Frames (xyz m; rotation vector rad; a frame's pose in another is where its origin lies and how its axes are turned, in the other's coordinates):
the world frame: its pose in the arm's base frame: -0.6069 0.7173 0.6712 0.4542 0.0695 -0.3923
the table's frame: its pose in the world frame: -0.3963 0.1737 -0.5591 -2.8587 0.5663 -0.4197
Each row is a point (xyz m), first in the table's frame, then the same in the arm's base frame.
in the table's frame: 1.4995 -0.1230 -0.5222
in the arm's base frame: -0.0107 -0.0247 0.6739
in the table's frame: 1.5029 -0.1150 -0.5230
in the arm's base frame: -0.0140 -0.0317 0.6699
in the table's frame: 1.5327 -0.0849 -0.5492
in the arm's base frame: -0.0236 -0.0805 0.6729
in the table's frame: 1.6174 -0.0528 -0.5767
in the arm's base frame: 0.0013 -0.1718 0.6710
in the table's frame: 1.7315 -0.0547 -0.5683
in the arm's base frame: 0.0809 -0.2524 0.6551
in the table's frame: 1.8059 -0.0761 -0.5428
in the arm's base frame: 0.1533 -0.2862 0.6390
